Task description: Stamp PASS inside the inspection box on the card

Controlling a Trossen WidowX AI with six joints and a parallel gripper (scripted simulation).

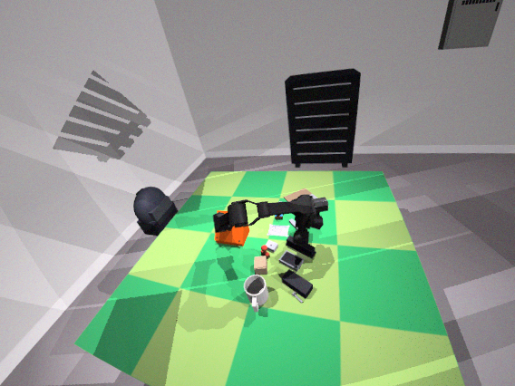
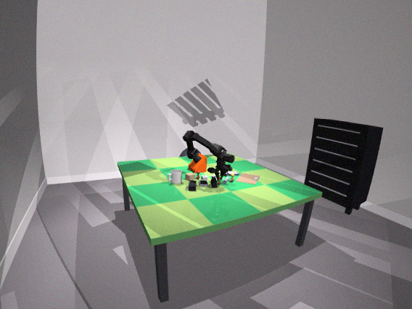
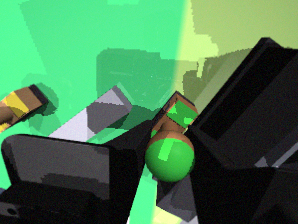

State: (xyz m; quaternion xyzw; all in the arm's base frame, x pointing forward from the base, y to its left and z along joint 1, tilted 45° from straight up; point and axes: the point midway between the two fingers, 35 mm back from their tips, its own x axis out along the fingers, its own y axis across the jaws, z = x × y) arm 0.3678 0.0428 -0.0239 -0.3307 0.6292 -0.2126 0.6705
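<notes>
Right now my gripper tip is 120 mm to the left of the dark-rimmed ink pad, 30 mm past it and 30 mm above it. Also, from my gripper tip: green-knobbed pass stamp 10 mm below; grey bar 80 mm to the left, 40 mm behind, 20 mm below; yellow-knobbed stamp 120 mm to the left, 30 mm behind, 10 mm below.
</notes>
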